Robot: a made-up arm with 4 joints. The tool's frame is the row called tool. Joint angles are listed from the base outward. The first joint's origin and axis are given. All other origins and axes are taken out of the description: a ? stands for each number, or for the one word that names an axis. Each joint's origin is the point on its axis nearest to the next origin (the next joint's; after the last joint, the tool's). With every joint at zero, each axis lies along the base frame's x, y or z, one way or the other. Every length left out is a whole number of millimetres.
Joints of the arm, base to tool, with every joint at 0 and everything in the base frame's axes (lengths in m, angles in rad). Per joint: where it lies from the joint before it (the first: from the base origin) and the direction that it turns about. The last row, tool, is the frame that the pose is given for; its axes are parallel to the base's.
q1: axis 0 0 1 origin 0 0 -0.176
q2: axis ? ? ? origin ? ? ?
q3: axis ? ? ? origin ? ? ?
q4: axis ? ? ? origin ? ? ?
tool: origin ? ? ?
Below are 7 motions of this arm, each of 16 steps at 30 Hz.
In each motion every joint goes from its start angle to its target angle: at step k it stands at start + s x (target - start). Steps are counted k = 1, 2, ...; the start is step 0. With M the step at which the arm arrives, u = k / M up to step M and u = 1 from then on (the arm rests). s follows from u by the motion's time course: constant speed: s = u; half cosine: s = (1 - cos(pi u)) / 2; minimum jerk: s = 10 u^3 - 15 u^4 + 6 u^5.
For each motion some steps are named. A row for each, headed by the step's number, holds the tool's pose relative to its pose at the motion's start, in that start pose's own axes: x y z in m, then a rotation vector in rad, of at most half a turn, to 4 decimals.
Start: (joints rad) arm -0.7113 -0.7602 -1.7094 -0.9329
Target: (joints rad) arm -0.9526 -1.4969 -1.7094 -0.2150
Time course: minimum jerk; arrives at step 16
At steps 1, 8, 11, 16:
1: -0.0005 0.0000 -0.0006 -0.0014 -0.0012 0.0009
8: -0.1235 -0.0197 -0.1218 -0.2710 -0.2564 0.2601
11: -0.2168 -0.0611 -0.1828 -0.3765 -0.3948 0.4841
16: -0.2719 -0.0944 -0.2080 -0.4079 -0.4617 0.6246

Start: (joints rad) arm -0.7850 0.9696 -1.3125 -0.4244
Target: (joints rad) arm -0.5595 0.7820 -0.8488 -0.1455
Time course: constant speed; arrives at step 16
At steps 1, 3, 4, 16:
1: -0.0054 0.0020 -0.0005 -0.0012 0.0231 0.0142
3: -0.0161 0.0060 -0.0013 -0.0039 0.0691 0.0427
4: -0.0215 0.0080 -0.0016 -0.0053 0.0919 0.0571
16: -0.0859 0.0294 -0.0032 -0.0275 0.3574 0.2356

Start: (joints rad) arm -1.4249 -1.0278 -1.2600 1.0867
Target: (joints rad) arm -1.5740 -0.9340 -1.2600 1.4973
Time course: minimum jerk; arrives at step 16
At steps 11, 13, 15, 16:
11: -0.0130 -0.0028 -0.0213 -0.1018 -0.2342 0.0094
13: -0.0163 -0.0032 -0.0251 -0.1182 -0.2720 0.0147
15: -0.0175 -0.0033 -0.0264 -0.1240 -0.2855 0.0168
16: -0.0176 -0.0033 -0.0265 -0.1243 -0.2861 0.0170

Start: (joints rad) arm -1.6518 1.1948 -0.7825 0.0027
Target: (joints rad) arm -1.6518 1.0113 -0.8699 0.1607
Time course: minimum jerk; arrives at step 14
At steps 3, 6, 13, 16:
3: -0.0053 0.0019 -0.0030 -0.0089 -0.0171 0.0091
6: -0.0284 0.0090 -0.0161 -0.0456 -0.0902 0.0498
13: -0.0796 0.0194 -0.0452 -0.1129 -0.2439 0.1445
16: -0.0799 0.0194 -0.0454 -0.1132 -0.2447 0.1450

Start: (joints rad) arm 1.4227 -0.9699 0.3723 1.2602
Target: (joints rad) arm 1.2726 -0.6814 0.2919 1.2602
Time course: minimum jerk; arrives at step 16
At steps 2, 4, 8, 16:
2: 0.0020 -0.0014 0.0005 0.0019 0.0007 -0.0045
4: 0.0129 -0.0093 0.0029 0.0118 0.0044 -0.0289
8: 0.0611 -0.0493 0.0109 0.0518 0.0186 -0.1424
16: 0.1169 -0.1088 0.0149 0.0908 0.0309 -0.2916

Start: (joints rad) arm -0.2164 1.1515 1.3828 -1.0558
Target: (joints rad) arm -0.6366 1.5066 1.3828 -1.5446
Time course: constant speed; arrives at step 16
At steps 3, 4, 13, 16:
3: -0.0347 -0.0103 -0.0377 -0.0346 0.0186 0.0641
4: -0.0451 -0.0143 -0.0512 -0.0480 0.0243 0.0839
13: -0.1090 -0.0628 -0.1868 -0.2043 0.0645 0.2186
16: -0.1169 -0.0831 -0.2357 -0.2671 0.0733 0.2439

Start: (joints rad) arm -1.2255 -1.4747 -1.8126 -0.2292
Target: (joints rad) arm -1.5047 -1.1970 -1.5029 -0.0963
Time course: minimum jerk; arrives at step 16
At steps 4, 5, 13, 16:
4: 0.0141 -0.0022 -0.0030 -0.0033 0.0470 -0.0287
5: 0.0245 -0.0042 -0.0059 -0.0059 0.0817 -0.0500
13: 0.1197 -0.0419 -0.0620 -0.0415 0.4266 -0.2675
16: 0.1248 -0.0453 -0.0671 -0.0444 0.4480 -0.2815

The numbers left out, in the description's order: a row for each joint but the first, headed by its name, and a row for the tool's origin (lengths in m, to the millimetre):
q2: axis 1 0 0, xyz 0.175 0.01 0
q3: axis 0 1 0, xyz 0 0.479 0.044
q4: axis 0 -1 0, xyz -0.069 0 0.09
tool: xyz 0.104 0 0.023

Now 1 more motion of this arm.
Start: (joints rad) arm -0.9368 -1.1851 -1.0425 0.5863
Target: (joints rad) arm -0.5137 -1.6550 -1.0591 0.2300
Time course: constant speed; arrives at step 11
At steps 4, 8, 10, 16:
4: -0.0758 0.0175 0.0294 0.0449 -0.0239 0.1706
8: -0.1544 0.0214 0.0359 0.0434 -0.0575 0.3414
10: -0.1923 0.0186 0.0300 0.0253 -0.0777 0.4238
16: -0.2104 0.0162 0.0248 0.0120 -0.0886 0.4637

